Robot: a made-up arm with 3 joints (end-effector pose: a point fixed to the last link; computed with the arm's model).
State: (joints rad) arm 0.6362 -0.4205 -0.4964
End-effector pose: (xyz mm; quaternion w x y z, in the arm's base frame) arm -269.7 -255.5 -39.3 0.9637 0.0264 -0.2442 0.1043
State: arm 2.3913 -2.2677 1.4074
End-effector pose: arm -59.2 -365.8 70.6 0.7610 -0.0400 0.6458 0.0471
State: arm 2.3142 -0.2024 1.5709
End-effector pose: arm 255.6 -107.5 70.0 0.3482 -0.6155 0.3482 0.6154
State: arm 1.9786 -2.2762 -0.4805
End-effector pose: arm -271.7 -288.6 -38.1 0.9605 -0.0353 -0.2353 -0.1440
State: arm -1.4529 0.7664 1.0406
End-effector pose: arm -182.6 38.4 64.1 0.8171 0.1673 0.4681 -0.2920
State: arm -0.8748 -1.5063 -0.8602
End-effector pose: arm -37.8 412.1 -64.1 0.3373 -0.3872 -0.1548 -0.8440
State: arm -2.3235 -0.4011 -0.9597
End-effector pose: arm 194.5 293.2 -69.8 0.1836 -0.4516 -0.0956 -0.8679
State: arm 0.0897 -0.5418 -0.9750
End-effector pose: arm -359.6 -56.8 -70.6 0.8610 -0.1050 -0.4565 -0.1980
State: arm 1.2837 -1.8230 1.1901
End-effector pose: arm -332.8 -204.6 68.0 0.7982 0.1493 0.5403 -0.2206
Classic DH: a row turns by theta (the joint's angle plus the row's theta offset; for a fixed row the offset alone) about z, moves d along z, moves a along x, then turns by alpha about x. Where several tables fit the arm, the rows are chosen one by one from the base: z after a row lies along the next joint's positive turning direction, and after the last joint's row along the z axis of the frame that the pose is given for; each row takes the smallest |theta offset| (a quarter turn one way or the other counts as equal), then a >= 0, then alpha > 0; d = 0 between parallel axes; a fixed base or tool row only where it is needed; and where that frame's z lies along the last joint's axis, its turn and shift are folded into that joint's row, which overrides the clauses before.
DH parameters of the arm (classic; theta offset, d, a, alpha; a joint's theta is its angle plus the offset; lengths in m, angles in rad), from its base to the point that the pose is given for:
joint 1: -0.6288 0 -0.136 0
joint 2: 0.6288 -0.01 -0.11 -1.5708
joint 3: 0 -0.22 -0.08 1.5708
tool (fixed): 0 0.01 0 0

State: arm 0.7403 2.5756 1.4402
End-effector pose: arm -64.5 220.7 70.6 0.0654 0.6570 0.0574 -0.7489
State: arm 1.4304 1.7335 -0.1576
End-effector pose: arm 91.0 126.5 -12.7 0.0111 -0.0787 -0.0009 -0.9968
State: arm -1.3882 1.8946 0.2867
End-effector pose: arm 4.6 -158.9 22.2 0.9582 -0.0358 0.1383 0.2479
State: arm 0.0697 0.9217 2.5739
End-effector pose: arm 48.5 -79.4 24.6 0.2463 -0.4566 0.8444 0.1332
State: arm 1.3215 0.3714 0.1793
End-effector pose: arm 136.5 -245.6 14.1 0.6600 -0.0671 0.0593 0.7459
